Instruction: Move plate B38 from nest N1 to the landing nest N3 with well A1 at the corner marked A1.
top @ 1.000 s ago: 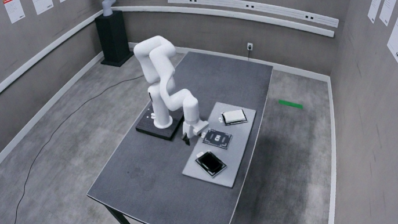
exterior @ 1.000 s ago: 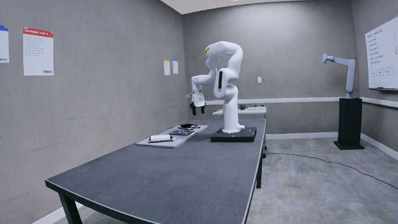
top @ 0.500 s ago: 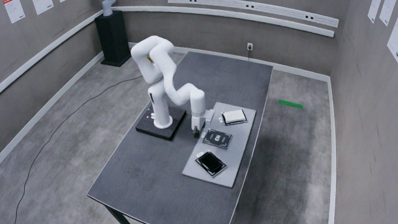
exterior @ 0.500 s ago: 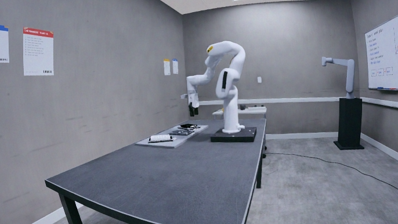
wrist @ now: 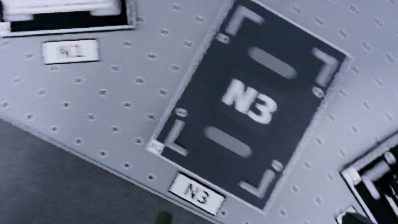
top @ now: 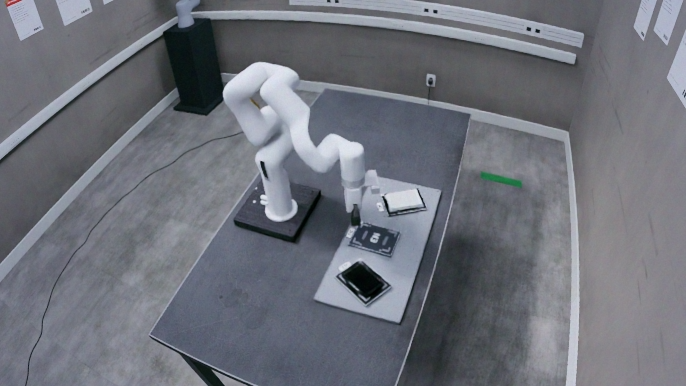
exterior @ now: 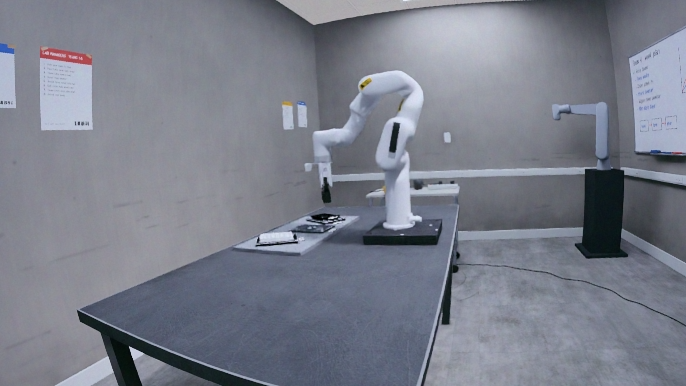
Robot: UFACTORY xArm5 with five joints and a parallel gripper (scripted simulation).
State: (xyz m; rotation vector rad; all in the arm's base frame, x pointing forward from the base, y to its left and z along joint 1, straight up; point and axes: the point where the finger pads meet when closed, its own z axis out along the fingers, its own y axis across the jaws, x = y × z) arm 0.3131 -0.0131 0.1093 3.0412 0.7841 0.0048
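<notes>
My hand is 12 cm short of the white plate, 23 cm to the right of it and 11 cm above it. The rest, counted from my hand: dark-framed nest: 12 cm ahead, 23 cm to the left, 13 cm below; black plate: 10 cm ahead, 18 cm to the right, 11 cm below.
</notes>
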